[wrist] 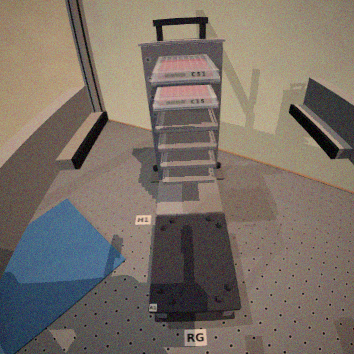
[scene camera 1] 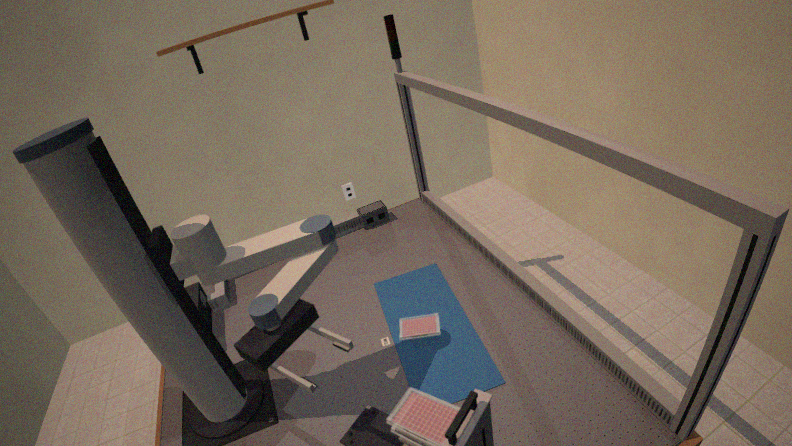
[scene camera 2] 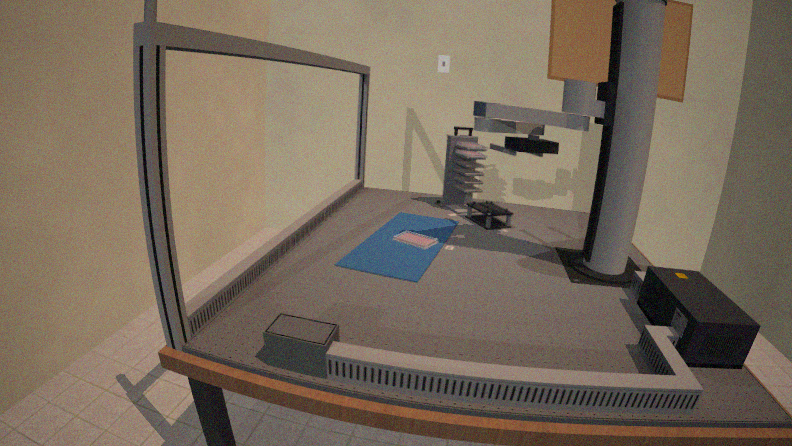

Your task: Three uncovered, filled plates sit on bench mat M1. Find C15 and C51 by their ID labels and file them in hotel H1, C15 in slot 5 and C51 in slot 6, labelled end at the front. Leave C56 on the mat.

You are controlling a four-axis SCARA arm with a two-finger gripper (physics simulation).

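Where they show: gripper, fingertip midpoint: (wrist: 199,93) (scene camera 1: 332,366); arm's base, link origin: (scene camera 1: 228,404) (scene camera 2: 602,270).
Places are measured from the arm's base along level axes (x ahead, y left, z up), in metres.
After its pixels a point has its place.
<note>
Plate C51 (wrist: 186,67) @[x 0.467, y -0.476, z 0.302 m] (scene camera 1: 423,414) @[x 0.486, y -0.502, z 0.302 m] (scene camera 2: 469,146) @[x 0.501, y -0.448, z 0.298 m] lies flat in the top slot of hotel H1 (wrist: 182,47) @[x 0.524, y -0.560, z 0.315 m] (scene camera 2: 450,171) @[x 0.574, y -0.527, z 0.171 m]. Plate C15 (wrist: 185,95) @[x 0.464, y -0.467, z 0.266 m] lies flat in the slot right below it. Both ID labels face the front in the wrist view. Four lower shelves hold no plates. A third pink-filled plate (scene camera 1: 419,325) @[x 0.645, y -0.039, z 0.029 m] (scene camera 2: 415,239) @[x 0.642, y -0.020, z 0.029 m] lies on blue mat M1 (scene camera 1: 412,282) (scene camera 2: 376,259) (wrist: 55,240); its label is not readable. My gripper (scene camera 1: 332,366) @[x 0.367, y -0.323, z 0.327 m] is open and empty, in front of the hotel and apart from it, its fingers spread to both sides in the wrist view.
A low dark stand (wrist: 210,250) @[x 0.376, y -0.383, z 0.073 m] (scene camera 2: 489,209) @[x 0.397, y -0.337, z 0.072 m] (scene camera 1: 368,427) @[x 0.379, y -0.324, z 0.073 m] stands before the hotel, with an RG label (wrist: 195,337) @[x 0.337, y -0.272, z 0.013 m] on the bench. A metal frame (scene camera 1: 581,146) @[x 1.004, y -0.323, z 0.599 m] (scene camera 2: 149,182) @[x 1.016, y 0.725, z 0.346 m] lines one bench side. A grey box (scene camera 2: 302,335) @[x 0.739, y 0.688, z 0.088 m] and a black box (scene camera 2: 701,310) @[x -0.074, y 0.497, z 0.128 m] stand near other edges.
</note>
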